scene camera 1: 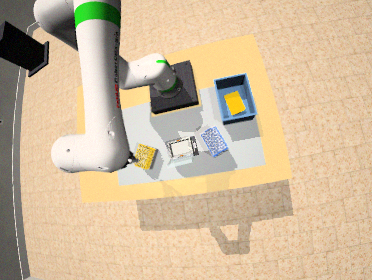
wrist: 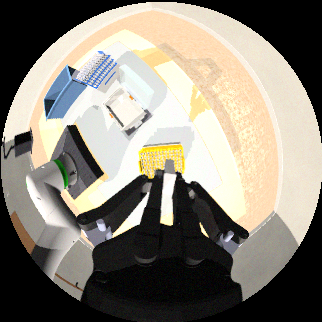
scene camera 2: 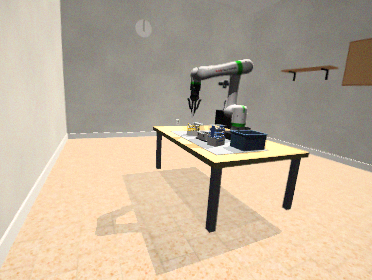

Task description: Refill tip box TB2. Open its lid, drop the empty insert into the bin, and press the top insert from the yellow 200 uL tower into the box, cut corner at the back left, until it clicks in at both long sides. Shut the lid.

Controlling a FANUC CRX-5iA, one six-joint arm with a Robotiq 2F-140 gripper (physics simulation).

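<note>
The yellow 200 uL tower (scene camera 1: 145,156) (scene camera 2: 193,129) (wrist: 151,159) stands on the grey mat, its top full of tips. My gripper (scene camera 1: 131,159) (scene camera 2: 193,114) (wrist: 167,166) is shut with nothing between its fingers, above the yellow tower; in the wrist view the fingertips cover part of the tower's near edge. Tip box TB2 (scene camera 1: 180,148) (scene camera 2: 202,135) (wrist: 125,110) stands with its pale inside showing and no insert in it. Its clear lid (scene camera 1: 180,161) (wrist: 136,85) is open. A yellow insert (scene camera 1: 234,103) lies in the blue bin (scene camera 1: 240,119) (scene camera 2: 247,141) (wrist: 68,95).
A blue tip tower (scene camera 1: 214,141) (scene camera 2: 217,132) (wrist: 95,70) stands between the tip box and the bin. The arm's black base block (scene camera 1: 187,82) (wrist: 85,155) stands at the back of the table. The grey mat (scene camera 1: 250,157) lies under the boxes.
</note>
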